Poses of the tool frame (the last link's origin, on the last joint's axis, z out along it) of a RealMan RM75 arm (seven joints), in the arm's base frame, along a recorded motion.
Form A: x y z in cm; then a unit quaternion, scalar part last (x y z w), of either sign.
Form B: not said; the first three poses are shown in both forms.
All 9 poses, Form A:
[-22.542 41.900 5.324 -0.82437 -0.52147 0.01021 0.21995]
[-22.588 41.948 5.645 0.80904 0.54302 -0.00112 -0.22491]
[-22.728 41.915 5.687 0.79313 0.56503 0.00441 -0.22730]
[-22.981 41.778 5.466 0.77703 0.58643 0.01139 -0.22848]
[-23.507 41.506 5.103 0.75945 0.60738 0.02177 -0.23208]
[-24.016 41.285 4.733 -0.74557 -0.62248 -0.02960 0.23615]
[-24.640 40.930 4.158 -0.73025 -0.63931 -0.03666 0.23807]
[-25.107 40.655 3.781 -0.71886 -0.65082 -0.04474 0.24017]
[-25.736 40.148 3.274 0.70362 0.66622 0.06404 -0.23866]
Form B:
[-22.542 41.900 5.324 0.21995 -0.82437 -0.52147 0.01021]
[-22.588 41.948 5.645 0.22491 -0.80904 -0.54302 0.00112]
[-22.728 41.915 5.687 0.22730 -0.79313 -0.56503 -0.00441]
[-22.981 41.778 5.466 0.22848 -0.77703 -0.58643 -0.01139]
[-23.507 41.506 5.103 0.23208 -0.75945 -0.60738 -0.02177]
[-24.016 41.285 4.733 0.23615 -0.74557 -0.62248 -0.02960]
[-24.640 40.930 4.158 0.23807 -0.73025 -0.63931 -0.03666]
[-25.107 40.655 3.781 0.24017 -0.71886 -0.65082 -0.04474]
[-25.736 40.148 3.274 0.23866 -0.70362 -0.66622 -0.06404]

